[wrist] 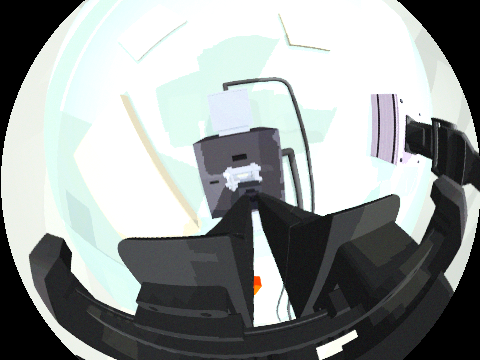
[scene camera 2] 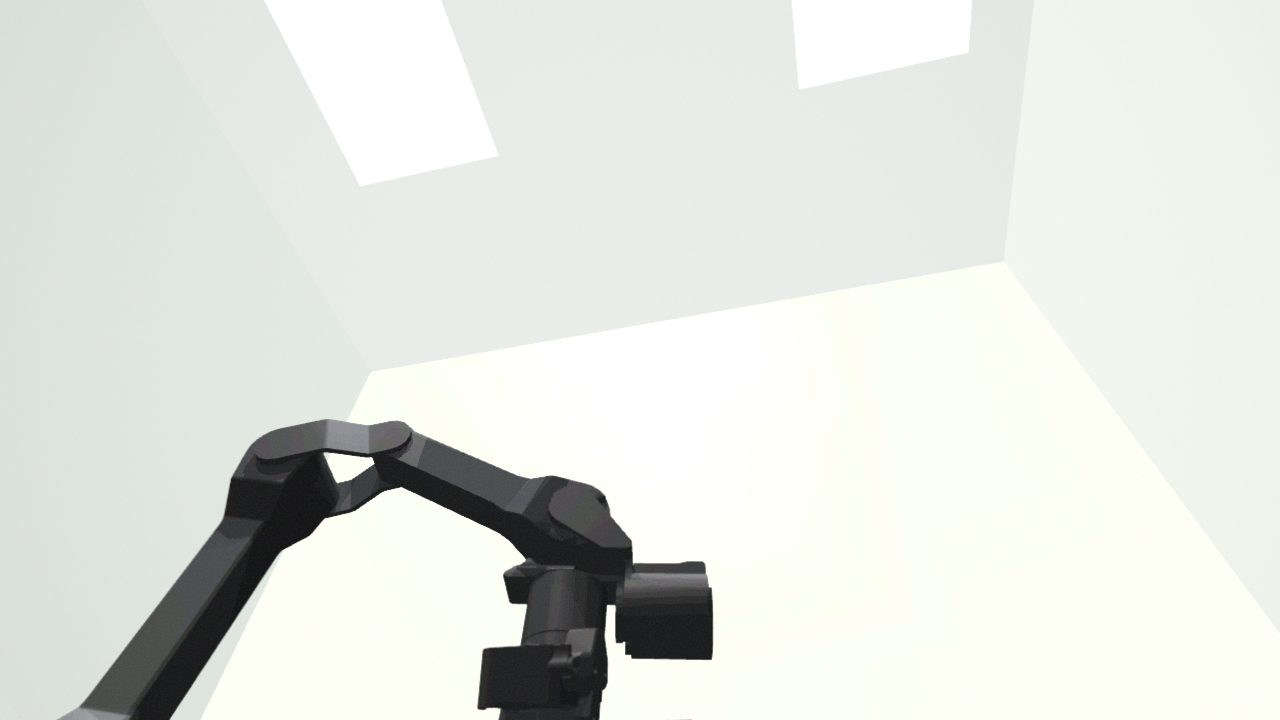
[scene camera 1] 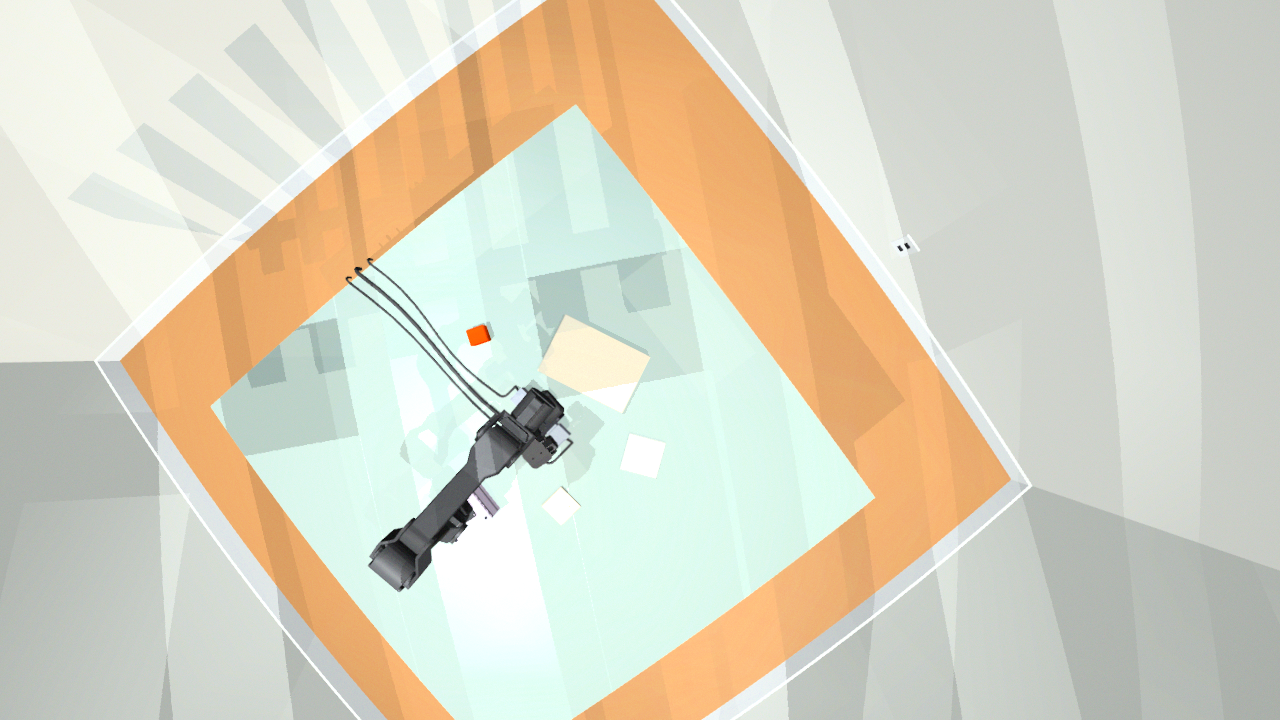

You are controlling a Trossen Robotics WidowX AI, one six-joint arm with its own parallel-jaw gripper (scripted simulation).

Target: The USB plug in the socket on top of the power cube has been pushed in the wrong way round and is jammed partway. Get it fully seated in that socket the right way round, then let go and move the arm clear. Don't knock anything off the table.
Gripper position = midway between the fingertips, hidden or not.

I see my gripper [scene camera 1: 532, 423], a cream slab [scene camera 1: 579, 356] and a dark grey power cube [wrist: 214, 154].
The cream slab is seen too in the wrist view [wrist: 127, 180]. My gripper shows as well in the wrist view [wrist: 252, 200]. Scene camera 2 does not show the cream slab: it is out of frame.
